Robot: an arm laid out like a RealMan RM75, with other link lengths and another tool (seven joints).
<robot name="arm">
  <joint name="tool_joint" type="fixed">
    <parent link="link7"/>
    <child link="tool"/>
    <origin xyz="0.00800 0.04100 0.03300" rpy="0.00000 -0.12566 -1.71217"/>
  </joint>
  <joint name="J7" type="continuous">
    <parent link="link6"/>
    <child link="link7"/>
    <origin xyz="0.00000 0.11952 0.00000" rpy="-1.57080 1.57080 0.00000"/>
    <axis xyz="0 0 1"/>
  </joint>
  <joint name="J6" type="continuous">
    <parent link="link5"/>
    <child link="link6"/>
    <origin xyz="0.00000 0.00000 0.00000" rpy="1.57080 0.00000 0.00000"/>
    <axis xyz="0 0 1"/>
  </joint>
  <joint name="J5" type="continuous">
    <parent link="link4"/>
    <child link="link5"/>
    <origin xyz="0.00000 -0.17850 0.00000" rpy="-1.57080 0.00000 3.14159"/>
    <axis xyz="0 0 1"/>
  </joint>
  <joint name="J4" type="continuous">
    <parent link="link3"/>
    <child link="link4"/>
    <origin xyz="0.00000 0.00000 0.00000" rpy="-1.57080 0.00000 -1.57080"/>
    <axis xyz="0 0 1"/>
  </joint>
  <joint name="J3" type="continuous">
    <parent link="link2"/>
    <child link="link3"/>
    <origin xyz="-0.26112 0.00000 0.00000" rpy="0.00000 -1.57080 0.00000"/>
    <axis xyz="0 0 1"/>
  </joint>
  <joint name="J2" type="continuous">
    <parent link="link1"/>
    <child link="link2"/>
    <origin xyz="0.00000 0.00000 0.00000" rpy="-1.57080 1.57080 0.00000"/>
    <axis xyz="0 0 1"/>
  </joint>
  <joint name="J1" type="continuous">
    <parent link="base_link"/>
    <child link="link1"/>
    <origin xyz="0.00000 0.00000 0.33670" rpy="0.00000 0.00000 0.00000"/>
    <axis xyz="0 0 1"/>
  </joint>
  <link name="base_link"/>
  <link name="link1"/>
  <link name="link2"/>
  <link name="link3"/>
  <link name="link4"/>
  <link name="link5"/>
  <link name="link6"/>
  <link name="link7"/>
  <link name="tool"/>
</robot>
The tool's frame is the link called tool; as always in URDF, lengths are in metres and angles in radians. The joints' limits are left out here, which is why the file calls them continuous.
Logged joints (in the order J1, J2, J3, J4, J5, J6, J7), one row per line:
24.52, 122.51, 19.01, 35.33, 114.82, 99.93, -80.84
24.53, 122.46, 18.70, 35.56, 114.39, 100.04, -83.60
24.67, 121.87, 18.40, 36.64, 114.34, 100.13, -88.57
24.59, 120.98, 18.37, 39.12, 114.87, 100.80, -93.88
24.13, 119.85, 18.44, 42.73, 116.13, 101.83, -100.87
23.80, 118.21, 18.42, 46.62, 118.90, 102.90, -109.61
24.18, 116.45, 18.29, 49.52, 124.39, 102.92, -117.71
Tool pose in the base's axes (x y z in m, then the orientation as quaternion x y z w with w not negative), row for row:
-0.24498, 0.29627, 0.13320, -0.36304, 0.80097, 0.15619, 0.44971
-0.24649, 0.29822, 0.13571, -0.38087, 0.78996, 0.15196, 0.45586
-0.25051, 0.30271, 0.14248, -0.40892, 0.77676, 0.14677, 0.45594
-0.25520, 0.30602, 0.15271, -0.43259, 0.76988, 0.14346, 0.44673
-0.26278, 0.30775, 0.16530, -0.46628, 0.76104, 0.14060, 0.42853
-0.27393, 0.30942, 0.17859, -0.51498, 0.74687, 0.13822, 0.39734
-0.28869, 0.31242, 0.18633, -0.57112, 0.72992, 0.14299, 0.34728
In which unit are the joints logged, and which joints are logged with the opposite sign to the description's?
The joints are logged in degrees. Opposite sign: J1, J2.
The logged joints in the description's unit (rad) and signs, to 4 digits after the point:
-0.4280, -2.1382, 0.3318, 0.6166, 2.0040, 1.7441, -1.4109
-0.4281, -2.1373, 0.3264, 0.6206, 1.9965, 1.7460, -1.4591
-0.4306, -2.1270, 0.3211, 0.6395, 1.9956, 1.7476, -1.5458
-0.4292, -2.1115, 0.3206, 0.6828, 2.0049, 1.7593, -1.6385
-0.4211, -2.0918, 0.3218, 0.7458, 2.0269, 1.7773, -1.7605
-0.4154, -2.0632, 0.3215, 0.8137, 2.0752, 1.7959, -1.9131
-0.4220, -2.0324, 0.3192, 0.8643, 2.1710, 1.7963, -2.0544

